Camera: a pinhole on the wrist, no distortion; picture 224 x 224 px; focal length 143.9 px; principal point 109.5 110.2 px. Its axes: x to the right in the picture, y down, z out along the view. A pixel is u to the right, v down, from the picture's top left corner.
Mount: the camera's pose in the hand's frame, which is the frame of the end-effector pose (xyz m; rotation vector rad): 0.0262 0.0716 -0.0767 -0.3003 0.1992 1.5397
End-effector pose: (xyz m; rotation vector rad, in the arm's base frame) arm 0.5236 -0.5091 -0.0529 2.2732 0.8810 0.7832
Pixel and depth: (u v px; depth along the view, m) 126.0 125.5 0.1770
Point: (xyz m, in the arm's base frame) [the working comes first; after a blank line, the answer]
In the camera's frame: 0.0203 0.0188 0.1770

0.6368 -0.6263 -0.0095
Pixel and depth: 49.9 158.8 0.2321
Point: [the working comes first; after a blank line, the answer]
In the camera's frame: -0.0961 0.0784 0.2321

0.6183 -0.6417 -0.1494
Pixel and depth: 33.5 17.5 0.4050
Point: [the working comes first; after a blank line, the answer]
In the camera's frame: -0.2139 -0.2609 0.4050

0.9468 -0.4337 -0.2373
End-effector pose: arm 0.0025 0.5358 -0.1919 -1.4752 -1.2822 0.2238
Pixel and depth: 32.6 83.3 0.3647
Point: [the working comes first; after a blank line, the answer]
In the camera's frame: -0.1949 -0.0682 0.3647

-0.2113 0.7852 -0.2832
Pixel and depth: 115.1 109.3 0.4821
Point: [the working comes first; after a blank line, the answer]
In the camera's frame: 0.0188 -0.0030 0.4821

-0.1289 0.8053 -0.5209
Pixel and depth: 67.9 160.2 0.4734
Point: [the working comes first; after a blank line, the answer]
In the camera's frame: -0.1369 0.1645 0.4734

-0.3028 0.6588 -0.4953
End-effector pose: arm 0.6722 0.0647 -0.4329 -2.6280 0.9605 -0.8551
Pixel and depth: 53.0 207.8 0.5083
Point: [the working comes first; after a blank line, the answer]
In the camera's frame: -0.1996 0.3448 0.5083

0.6928 0.2611 -0.9675
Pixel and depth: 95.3 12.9 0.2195
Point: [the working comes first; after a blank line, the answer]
In the camera's frame: -0.0217 -0.1484 0.2195

0.7965 -0.1294 -0.5259
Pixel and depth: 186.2 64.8 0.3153
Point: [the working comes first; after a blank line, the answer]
In the camera's frame: 0.1681 -0.0995 0.3153

0.6728 -0.2579 -0.6514
